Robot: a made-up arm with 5 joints.
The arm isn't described. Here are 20 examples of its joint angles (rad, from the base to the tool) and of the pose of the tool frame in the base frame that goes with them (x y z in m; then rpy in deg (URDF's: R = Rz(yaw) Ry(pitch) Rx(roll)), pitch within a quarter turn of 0, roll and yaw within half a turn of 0).
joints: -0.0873 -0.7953 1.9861 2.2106 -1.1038
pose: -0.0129 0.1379 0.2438 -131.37 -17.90 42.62
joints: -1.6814 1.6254 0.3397 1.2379 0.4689
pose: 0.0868 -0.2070 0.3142 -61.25 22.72 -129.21
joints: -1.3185 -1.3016 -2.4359 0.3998 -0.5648
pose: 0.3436 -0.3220 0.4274 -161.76 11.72 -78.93
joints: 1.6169 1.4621 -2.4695 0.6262 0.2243
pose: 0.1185 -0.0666 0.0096 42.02 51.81 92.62
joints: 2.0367 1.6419 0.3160 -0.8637 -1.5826
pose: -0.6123 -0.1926 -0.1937 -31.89 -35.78 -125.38
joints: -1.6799 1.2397 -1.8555 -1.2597 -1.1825
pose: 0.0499 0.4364 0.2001 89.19 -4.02 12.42
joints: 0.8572 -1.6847 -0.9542 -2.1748 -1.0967
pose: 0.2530 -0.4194 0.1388 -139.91 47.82 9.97
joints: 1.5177 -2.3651 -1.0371 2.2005 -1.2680
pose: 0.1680 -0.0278 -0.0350 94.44 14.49 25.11
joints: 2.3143 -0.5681 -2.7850 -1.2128 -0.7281
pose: -0.3669 0.3970 0.1586 -73.48 6.21 -171.13
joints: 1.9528 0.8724 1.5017 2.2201 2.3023
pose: -0.1417 -0.6982 0.4026 136.61 -15.76 173.25
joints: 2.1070 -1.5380 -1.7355 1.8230 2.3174
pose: -0.3837 -0.4107 0.3719 163.05 -51.31 84.12
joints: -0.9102 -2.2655 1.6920 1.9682 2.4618
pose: 0.1033 0.4748 0.3897 -95.51 67.33 131.45
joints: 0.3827 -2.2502 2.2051 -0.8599 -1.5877
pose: -0.0003 0.2789 0.6979 155.20 -25.05 -45.71
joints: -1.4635 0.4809 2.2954 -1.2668 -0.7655
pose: -0.5579 -0.1612 -0.1335 74.78 41.93 90.05
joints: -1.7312 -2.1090 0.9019 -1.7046 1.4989
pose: 0.0339 0.2057 0.7195 -122.77 -45.87 106.30
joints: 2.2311 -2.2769 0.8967 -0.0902 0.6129
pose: 0.1186 0.0720 -0.1918 60.51 59.57 121.46
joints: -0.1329 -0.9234 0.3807 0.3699 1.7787
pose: -0.1096 -0.1725 0.0779 -94.48 -27.52 105.39
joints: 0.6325 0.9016 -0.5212 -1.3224 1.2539
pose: -0.6076 -0.1322 0.1868 30.44 -10.12 177.88
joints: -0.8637 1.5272 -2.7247 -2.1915 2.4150
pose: -0.3939 0.0822 0.0437 -145.04 49.63 164.82
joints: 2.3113 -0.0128 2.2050 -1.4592 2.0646
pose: 0.2744 0.0877 0.2835 46.86 -8.52 24.90
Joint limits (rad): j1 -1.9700..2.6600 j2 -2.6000..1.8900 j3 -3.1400..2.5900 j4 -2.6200..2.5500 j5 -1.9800..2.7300
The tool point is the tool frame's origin. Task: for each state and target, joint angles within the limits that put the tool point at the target. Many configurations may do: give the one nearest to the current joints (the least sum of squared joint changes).
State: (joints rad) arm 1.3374 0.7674 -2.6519 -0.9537 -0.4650
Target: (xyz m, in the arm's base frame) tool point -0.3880 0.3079 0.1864
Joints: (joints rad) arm 0.8503 0.1184 -2.1887 -0.3597 0.0193
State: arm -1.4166 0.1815 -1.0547 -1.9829 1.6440
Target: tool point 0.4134 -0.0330 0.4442
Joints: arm -1.8510 0.2156 -1.4660 -1.8345 1.6721
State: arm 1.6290 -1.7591 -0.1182 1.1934 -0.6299
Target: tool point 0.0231 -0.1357 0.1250
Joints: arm 1.5878 -1.4620 -0.3925 1.6906 0.1150
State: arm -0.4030 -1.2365 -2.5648 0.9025 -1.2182
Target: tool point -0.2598 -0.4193 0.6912
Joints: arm 0.1852 -0.7385 -1.7187 0.1061 -1.2026
